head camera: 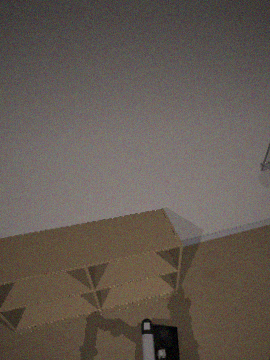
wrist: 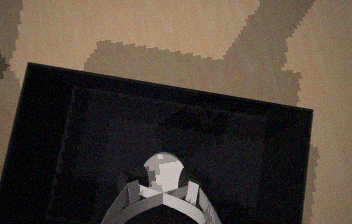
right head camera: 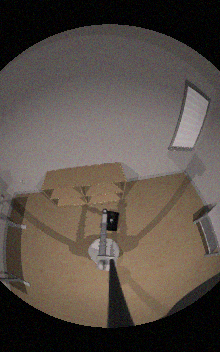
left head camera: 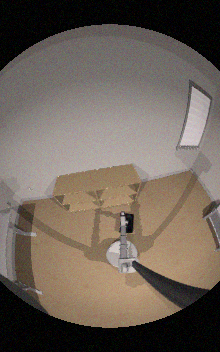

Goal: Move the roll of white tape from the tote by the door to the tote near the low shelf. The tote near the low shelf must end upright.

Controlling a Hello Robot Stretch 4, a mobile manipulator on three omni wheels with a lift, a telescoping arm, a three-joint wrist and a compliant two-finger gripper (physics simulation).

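Places are measured from the robot's base along level axes (x back, y right, z up), in millimetres.
Where they show: gripper, between the fingertips: [head camera: 162, 355] [wrist: 163, 178] [right head camera: 111, 220] [left head camera: 126, 222].
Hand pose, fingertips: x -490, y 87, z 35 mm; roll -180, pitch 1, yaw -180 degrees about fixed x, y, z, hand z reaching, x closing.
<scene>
Each offset is from my fingertips to the top centre of the thing. Level surfaces: height alone.
My gripper [wrist: 163, 178] is shut on the roll of white tape {dz +16, dx +0, dy -5 mm} [wrist: 165, 167], a pale rounded shape between the dark fingertips in the wrist view. Both are over the inside of the black tote {dz +37, dx +7, dy -3 mm} [wrist: 24, 135] [head camera: 167, 335] [left head camera: 130, 220] [right head camera: 114, 218], which stands upright on the floor near the low shelf {dz +547 mm} [head camera: 115, 232] [left head camera: 97, 177] [right head camera: 85, 175]. The tote's floor shows dark around and beyond the tape. The tape's height above the tote floor is hard to tell. The tote's near edge is outside the wrist view. The tote by the door cannot be made out.
The shelf stands against the back wall, beyond the tote. My arm [head camera: 148, 345] [left head camera: 123, 235] [right head camera: 104, 232] reaches out beside the tote. A framed panel [left head camera: 195, 117] [right head camera: 190, 120] hangs on the wall at the right. A grey piece of furniture [right head camera: 206, 232] stands at the far right.
</scene>
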